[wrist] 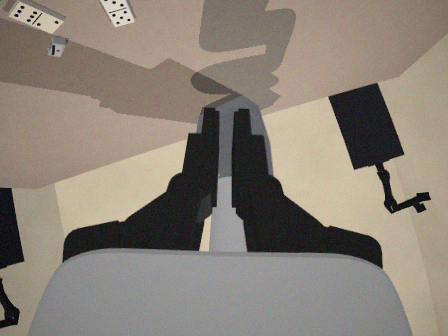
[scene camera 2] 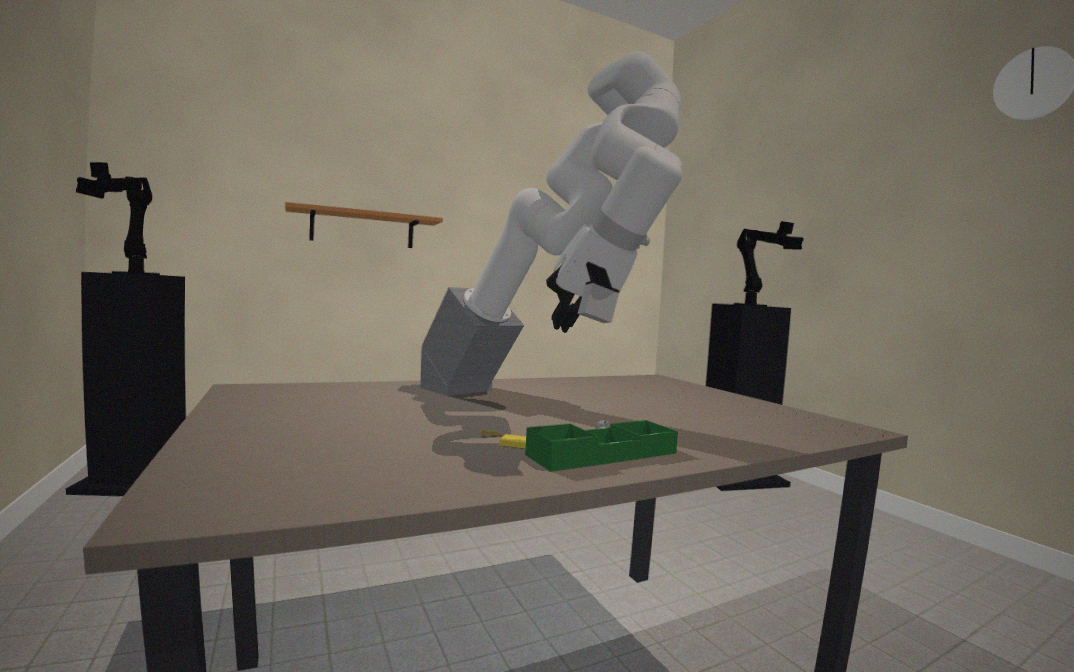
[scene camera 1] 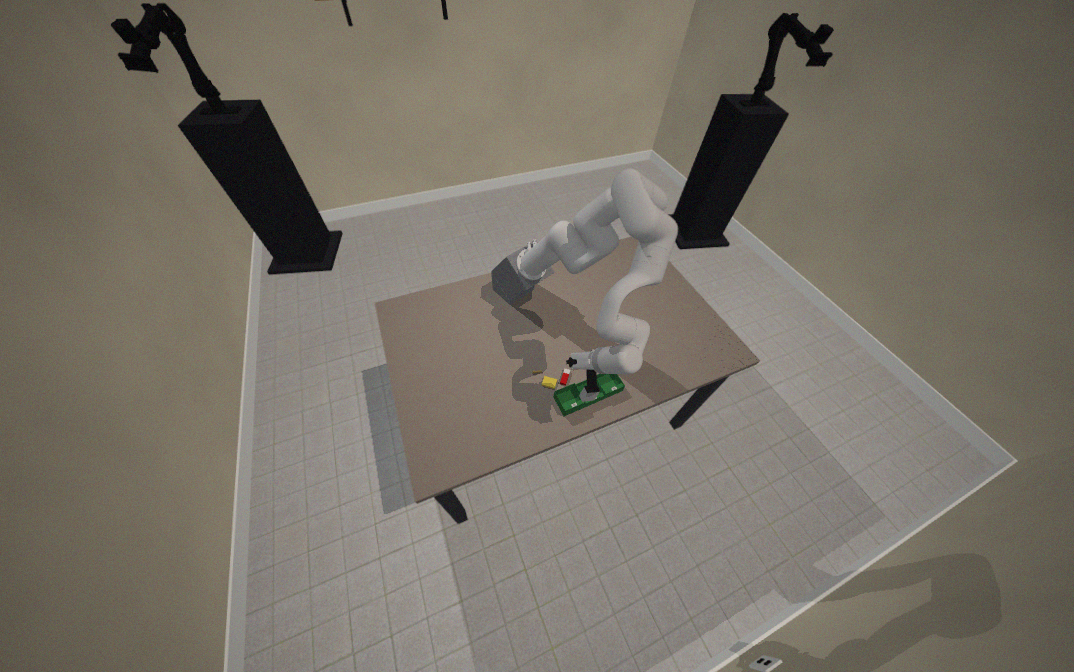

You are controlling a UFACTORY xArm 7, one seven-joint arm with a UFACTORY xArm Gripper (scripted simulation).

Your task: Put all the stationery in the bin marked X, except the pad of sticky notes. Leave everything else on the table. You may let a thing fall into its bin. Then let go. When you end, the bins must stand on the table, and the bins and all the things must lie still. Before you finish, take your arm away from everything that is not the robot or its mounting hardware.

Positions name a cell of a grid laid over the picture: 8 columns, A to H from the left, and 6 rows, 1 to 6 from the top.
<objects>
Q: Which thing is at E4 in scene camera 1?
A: A green bin row.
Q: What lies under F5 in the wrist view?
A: My gripper.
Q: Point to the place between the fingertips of my gripper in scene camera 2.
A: E3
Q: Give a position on a green bin row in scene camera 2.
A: E4
</objects>
